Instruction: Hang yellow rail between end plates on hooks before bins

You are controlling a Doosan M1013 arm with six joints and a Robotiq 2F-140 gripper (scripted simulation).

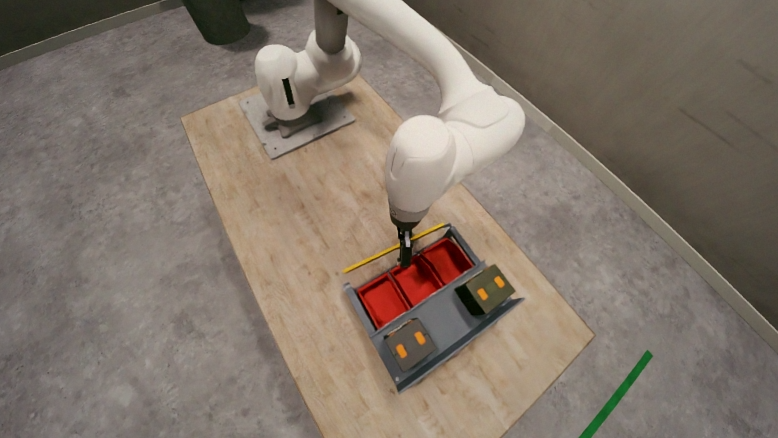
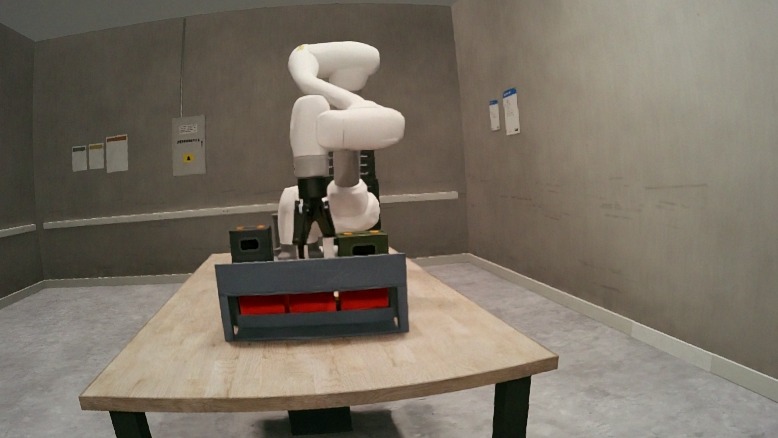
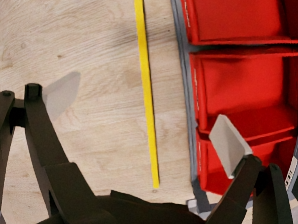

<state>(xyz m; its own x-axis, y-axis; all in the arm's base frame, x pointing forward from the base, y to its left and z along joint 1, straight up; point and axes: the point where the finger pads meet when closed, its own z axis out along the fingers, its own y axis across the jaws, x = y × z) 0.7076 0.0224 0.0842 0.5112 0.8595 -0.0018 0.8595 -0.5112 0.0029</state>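
My gripper is now 9 cm above the yellow rail. From my hand the other things lie so: dark box (23 cm ahead, 15 cm to the right, 6 cm above).
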